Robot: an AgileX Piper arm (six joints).
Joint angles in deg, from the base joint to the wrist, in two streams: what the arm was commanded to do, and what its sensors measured. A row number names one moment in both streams.
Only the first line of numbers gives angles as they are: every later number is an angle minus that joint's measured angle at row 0.
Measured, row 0:
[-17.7, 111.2, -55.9, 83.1, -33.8, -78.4]
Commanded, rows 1 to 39:
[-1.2, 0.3, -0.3, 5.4, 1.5, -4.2]
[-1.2, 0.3, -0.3, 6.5, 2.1, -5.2]
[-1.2, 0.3, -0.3, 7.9, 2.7, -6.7]
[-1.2, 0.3, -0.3, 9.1, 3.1, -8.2]
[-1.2, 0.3, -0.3, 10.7, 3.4, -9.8]
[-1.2, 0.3, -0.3, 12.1, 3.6, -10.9]
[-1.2, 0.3, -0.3, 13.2, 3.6, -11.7]
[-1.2, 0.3, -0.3, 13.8, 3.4, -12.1]
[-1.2, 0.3, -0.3, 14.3, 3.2, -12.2]
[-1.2, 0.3, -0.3, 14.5, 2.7, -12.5]
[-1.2, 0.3, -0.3, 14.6, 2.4, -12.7]
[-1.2, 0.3, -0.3, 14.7, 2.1, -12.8]
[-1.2, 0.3, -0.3, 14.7, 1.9, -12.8]
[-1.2, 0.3, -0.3, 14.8, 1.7, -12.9]
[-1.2, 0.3, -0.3, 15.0, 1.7, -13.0]
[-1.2, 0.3, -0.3, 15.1, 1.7, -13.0]
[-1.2, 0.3, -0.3, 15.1, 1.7, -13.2]
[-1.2, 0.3, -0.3, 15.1, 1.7, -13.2]
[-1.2, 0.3, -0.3, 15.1, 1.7, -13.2]
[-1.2, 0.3, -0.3, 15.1, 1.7, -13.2]
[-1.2, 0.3, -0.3, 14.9, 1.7, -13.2]
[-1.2, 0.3, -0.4, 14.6, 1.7, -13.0]
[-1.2, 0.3, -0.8, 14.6, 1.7, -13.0]
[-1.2, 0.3, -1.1, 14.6, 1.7, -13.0]
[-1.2, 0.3, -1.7, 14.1, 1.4, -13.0]
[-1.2, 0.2, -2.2, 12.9, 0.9, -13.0]
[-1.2, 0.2, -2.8, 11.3, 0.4, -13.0]
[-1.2, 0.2, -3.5, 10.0, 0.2, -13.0]
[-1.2, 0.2, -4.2, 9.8, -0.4, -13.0]
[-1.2, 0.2, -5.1, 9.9, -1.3, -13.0]
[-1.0, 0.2, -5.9, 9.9, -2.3, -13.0]
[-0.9, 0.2, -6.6, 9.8, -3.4, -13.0]
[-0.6, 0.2, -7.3, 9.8, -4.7, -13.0]
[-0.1, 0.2, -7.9, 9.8, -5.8, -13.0]
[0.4, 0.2, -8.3, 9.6, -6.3, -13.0]
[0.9, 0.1, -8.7, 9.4, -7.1, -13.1]
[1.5, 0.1, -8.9, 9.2, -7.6, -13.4]
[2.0, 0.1, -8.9, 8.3, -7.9, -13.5]
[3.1, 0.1, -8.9, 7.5, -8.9, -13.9]
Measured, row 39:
[0.4, 0.1, -8.3, 9.4, -6.6, -12.8]
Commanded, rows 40 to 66:
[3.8, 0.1, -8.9, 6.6, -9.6, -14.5]
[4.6, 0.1, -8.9, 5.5, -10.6, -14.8]
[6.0, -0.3, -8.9, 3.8, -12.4, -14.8]
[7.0, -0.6, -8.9, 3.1, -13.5, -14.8]
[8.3, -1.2, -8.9, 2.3, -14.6, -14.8]
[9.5, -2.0, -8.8, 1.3, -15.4, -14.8]
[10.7, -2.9, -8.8, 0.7, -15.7, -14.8]
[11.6, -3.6, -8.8, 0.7, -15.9, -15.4]
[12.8, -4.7, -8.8, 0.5, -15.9, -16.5]
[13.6, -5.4, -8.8, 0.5, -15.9, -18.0]
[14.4, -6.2, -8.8, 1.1, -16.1, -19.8]
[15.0, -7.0, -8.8, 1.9, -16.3, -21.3]
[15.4, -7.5, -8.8, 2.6, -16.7, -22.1]
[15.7, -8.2, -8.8, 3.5, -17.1, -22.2]
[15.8, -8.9, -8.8, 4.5, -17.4, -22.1]
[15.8, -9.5, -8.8, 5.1, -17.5, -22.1]
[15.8, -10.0, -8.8, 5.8, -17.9, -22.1]
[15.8, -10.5, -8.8, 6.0, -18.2, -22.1]
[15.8, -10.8, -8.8, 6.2, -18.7, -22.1]
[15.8, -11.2, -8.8, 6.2, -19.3, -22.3]
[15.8, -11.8, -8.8, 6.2, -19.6, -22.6]
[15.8, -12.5, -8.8, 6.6, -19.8, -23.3]
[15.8, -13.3, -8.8, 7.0, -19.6, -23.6]
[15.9, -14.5, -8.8, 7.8, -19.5, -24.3]
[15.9, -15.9, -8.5, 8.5, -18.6, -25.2]
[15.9, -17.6, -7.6, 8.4, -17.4, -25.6]
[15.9, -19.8, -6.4, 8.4, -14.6, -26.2]
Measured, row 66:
[15.7, -13.2, -8.6, 7.0, -18.8, -23.7]
